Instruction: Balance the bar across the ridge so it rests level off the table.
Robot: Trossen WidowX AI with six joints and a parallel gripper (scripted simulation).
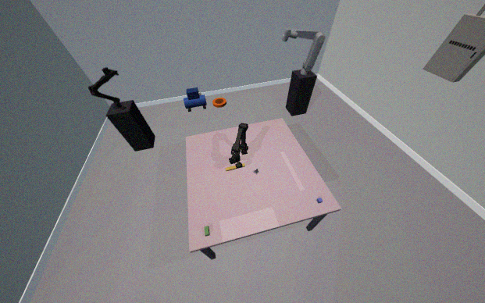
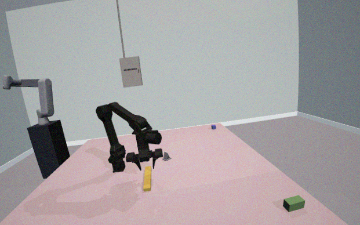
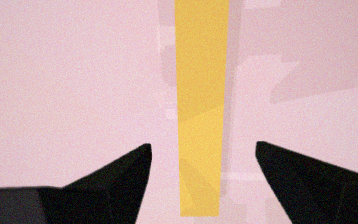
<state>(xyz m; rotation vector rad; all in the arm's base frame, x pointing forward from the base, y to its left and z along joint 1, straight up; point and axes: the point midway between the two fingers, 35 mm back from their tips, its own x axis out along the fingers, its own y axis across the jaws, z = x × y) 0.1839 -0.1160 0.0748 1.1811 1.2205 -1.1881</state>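
Now: the yellow bar 3 cm to the right of my gripper tip and 3 cm below it. Also, from my gripper tip: small blue cube (56 cm ahead, 62 cm to the left, 2 cm below); green block (56 cm ahead, 38 cm to the right, 2 cm below).
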